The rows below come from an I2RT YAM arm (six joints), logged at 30 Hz.
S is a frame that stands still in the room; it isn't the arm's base.
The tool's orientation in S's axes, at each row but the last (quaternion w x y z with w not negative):
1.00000 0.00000 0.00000 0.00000
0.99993 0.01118 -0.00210 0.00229
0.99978 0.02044 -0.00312 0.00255
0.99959 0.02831 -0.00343 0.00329
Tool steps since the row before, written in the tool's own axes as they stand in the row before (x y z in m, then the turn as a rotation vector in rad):
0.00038 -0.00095 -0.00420 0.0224 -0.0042 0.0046
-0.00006 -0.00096 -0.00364 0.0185 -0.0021 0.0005
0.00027 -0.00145 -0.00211 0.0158 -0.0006 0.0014
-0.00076 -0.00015 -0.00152 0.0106 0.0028 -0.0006
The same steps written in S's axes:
0.00038 -0.00095 -0.00420 0.0224 -0.0042 0.0046
-0.00004 -0.00088 -0.00366 0.0185 -0.0020 0.0005
0.00029 -0.00136 -0.00217 0.0158 -0.0006 0.0015
-0.00075 -0.00007 -0.00153 0.0106 0.0029 -0.0004

